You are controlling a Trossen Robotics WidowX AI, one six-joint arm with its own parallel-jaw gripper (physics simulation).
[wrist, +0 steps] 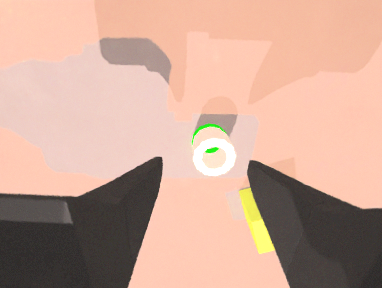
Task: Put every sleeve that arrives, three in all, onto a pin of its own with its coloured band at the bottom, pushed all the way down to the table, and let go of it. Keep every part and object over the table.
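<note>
A white sleeve (214, 171) stands upright on the table in the middle of the wrist view, its open end facing the camera. Its green band (210, 126) shows at the far, lower end, and a bit of green also shows inside the hole. My gripper (205, 165) is open and empty. In the view the sleeve appears between the two fingertips, nearer the right one, with a gap on both sides. How far the fingertips are above it I cannot tell. No pin can be made out in this view.
A yellow block (262, 236) lies on the pink table (170, 240) close to the right finger, which hides part of it. Shadows of the arm and gripper fall across the table around the sleeve.
</note>
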